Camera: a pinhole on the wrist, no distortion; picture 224 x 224 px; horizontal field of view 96.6 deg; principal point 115.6 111.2 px. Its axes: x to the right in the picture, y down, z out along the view. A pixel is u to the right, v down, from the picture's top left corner.
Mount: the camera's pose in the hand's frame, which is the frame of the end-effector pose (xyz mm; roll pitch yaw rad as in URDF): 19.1 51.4 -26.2 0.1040 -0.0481 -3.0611
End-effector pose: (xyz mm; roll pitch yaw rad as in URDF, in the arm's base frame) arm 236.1 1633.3 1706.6 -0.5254 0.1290 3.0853
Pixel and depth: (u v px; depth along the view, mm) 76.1 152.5 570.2
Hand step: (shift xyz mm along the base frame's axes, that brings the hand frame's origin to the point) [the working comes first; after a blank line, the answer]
In the camera's frame: -225.7 236.0 570.2

-362.3 -168.5 489.7
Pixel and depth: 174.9 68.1 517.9
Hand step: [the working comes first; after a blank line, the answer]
In the camera's frame: 307.8 -223.7 517.9

221.0 -516.9 297.3
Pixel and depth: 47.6 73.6 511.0
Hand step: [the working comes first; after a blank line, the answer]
In the camera's frame: -348.2 -192.5 511.0

-422.7 -481.2 172.4
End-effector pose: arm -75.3 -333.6 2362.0 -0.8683 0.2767 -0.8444
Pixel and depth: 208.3 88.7 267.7
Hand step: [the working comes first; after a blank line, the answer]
In the camera's frame: 248.7 -60.4 267.7

67.6 322.7 125.4
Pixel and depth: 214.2 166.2 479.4
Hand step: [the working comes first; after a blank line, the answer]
In the camera's frame: 473.7 264.2 479.4

13.4 368.0 567.9
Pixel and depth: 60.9 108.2 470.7
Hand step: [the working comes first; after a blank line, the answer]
In the camera's frame: -258.0 -14.2 470.7

528.5 29.3 85.3
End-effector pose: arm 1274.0 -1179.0 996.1 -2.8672 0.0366 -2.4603
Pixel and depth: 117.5 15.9 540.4
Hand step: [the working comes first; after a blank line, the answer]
In the camera's frame: 10.3 -516.1 540.4

-269.8 389.9 -607.6
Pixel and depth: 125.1 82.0 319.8
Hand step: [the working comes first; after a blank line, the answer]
In the camera's frame: 30.4 -93.6 319.8

-44.1 83.5 -319.9
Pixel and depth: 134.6 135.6 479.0
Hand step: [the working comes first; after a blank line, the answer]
In the camera's frame: 91.2 117.1 479.0

137.9 -76.3 -441.3
